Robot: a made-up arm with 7 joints.
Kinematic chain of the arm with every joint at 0, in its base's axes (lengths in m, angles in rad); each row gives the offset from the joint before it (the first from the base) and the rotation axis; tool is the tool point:
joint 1: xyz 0 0 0.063 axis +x
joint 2: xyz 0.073 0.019 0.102 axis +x
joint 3: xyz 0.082 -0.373 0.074 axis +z
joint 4: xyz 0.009 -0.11 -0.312 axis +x
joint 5: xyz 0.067 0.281 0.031 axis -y
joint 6: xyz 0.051 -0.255 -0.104 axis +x
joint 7: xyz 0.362 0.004 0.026 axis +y
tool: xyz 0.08 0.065 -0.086
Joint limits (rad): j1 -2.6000..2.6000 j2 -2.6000..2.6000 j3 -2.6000..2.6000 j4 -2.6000..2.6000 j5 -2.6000..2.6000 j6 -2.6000..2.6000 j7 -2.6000..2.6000
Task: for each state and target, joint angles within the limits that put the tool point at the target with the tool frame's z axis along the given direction. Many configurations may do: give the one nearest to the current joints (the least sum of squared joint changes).
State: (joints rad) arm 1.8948 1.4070 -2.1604 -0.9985 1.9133 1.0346 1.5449
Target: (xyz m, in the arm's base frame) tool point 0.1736 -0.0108 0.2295 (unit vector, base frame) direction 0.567 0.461 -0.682
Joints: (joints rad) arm 2.4688 1.9843 -1.7449 -0.1652 2.4566 1.2114 1.9615
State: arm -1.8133 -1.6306 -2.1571 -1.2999 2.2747 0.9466 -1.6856
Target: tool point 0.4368 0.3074 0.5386 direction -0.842 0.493 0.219
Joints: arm -1.4346 -1.4699 -2.0185 -2.0354 2.0730 0.5471 -2.2431
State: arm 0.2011 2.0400 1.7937 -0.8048 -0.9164 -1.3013 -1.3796
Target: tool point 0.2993 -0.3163 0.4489 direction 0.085 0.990 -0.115
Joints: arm 0.8227 2.3666 2.2648 -1.7835 -0.5894 -1.4957 -1.8526
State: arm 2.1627 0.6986 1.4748 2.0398 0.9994 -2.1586 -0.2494
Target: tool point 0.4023 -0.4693 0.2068 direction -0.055 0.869 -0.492
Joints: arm 2.4456 1.1574 1.6773 2.3404 0.7004 -1.8514 -1.0055
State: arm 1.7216 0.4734 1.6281 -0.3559 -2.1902 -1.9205 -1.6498
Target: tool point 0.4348 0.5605 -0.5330 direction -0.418 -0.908 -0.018
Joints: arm 2.1938 -0.4289 1.9106 -0.2067 -2.1226 -2.6000 -1.2740
